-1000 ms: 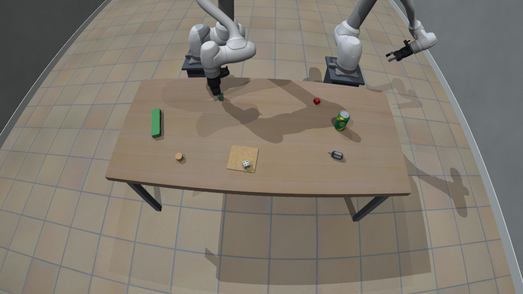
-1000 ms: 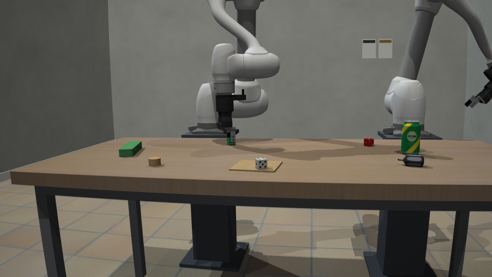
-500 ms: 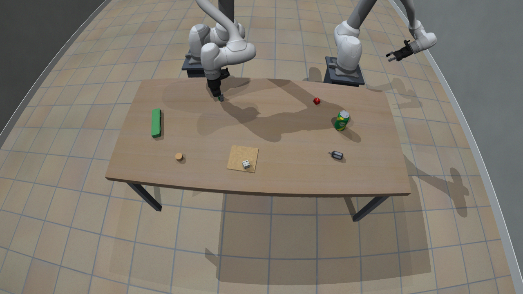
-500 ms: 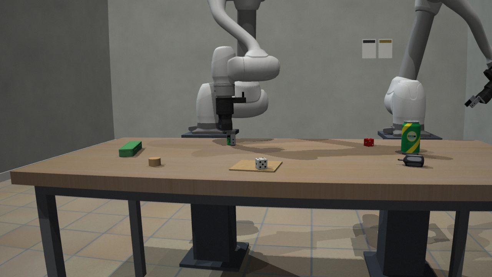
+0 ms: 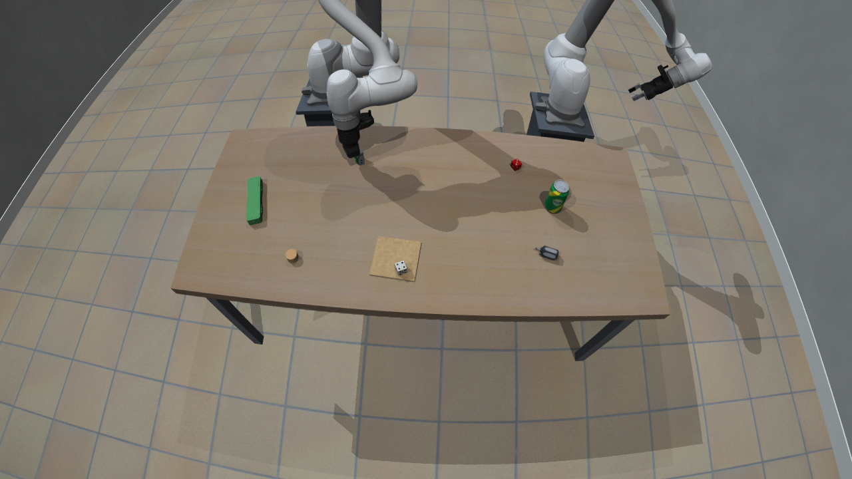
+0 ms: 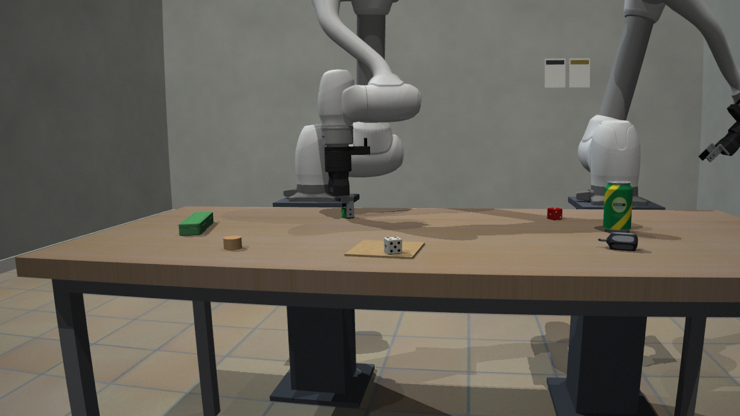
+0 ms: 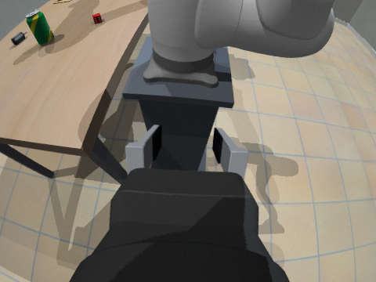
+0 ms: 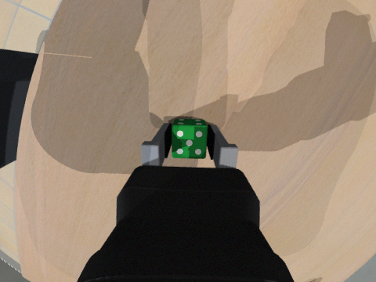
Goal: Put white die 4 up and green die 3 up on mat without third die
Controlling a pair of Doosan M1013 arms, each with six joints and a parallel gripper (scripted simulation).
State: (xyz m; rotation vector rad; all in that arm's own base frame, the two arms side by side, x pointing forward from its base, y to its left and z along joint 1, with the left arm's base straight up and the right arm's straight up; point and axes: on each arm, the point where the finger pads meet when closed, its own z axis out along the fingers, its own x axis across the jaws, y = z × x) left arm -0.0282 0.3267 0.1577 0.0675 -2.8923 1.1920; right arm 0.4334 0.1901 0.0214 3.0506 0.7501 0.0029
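Note:
My right hand is 10 mm above the green die. The rest, counted from my right hand: tan mat (390 mm ahead, 190 mm to the left, 20 mm below); then wooden disc (430 mm ahead, 140 mm to the right, 10 mm below); then green box (220 mm ahead, 360 mm to the right, 10 mm below).

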